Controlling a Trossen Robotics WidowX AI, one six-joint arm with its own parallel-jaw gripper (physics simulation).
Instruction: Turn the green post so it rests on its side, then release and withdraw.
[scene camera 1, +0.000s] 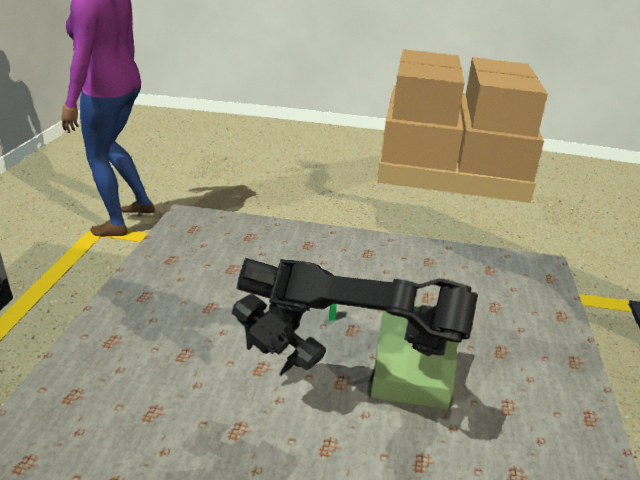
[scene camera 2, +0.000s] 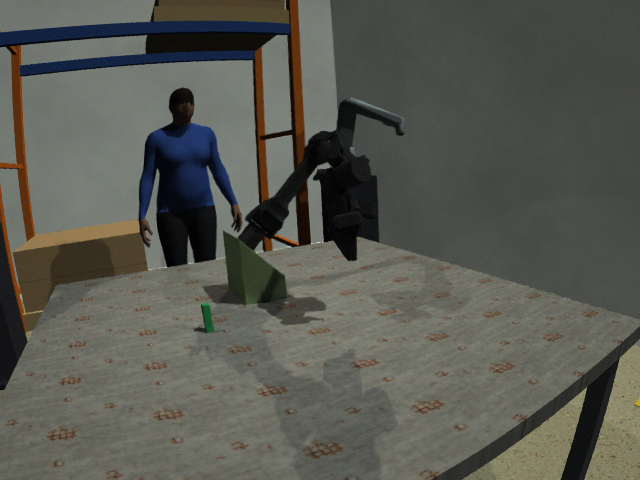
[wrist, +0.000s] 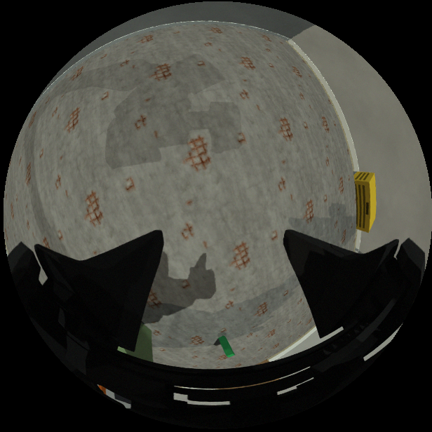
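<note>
There is my gripper (scene camera 1: 265, 361). I find it from elsewhere as well: scene camera 2 shows me the gripper (scene camera 2: 352, 260), and the wrist view, too, has my gripper (wrist: 225, 237).
</note>
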